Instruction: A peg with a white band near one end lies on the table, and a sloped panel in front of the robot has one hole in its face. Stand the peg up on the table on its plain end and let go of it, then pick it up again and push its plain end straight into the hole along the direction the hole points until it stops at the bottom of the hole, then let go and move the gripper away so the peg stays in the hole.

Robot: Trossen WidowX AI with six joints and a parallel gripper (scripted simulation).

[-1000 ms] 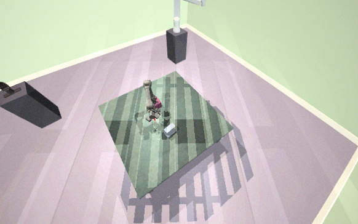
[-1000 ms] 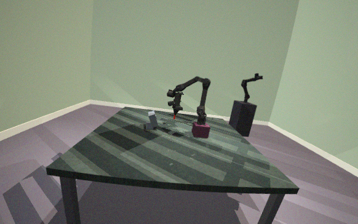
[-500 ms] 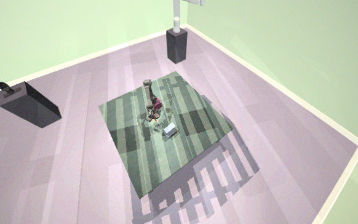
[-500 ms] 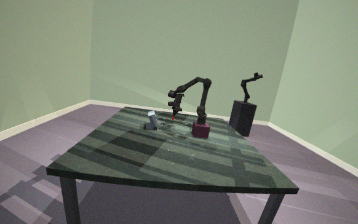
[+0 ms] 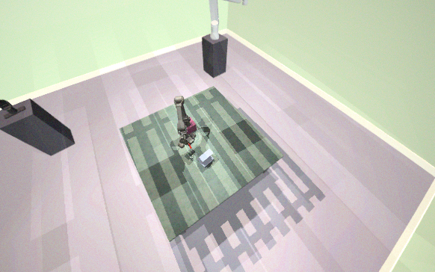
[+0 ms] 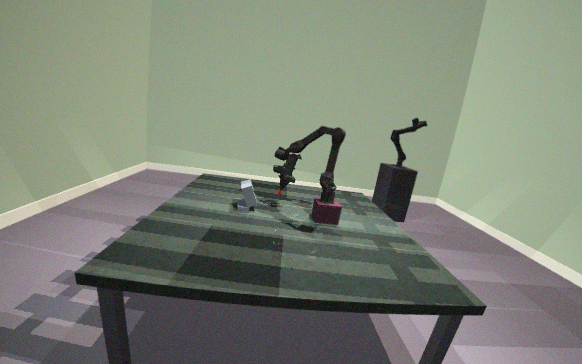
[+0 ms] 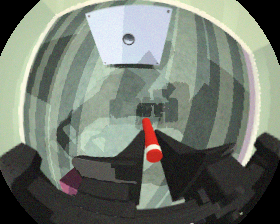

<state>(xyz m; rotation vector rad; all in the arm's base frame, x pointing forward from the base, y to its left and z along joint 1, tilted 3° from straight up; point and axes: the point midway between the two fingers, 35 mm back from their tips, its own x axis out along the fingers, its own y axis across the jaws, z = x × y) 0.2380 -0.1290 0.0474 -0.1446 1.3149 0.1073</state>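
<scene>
The grey sloped panel lies 17 cm ahead of my gripper tip, 5 cm to the left of it and 2 cm below it. The rest, counted from my gripper tip: red peg: 2 cm above, 1 cm behind.
</scene>
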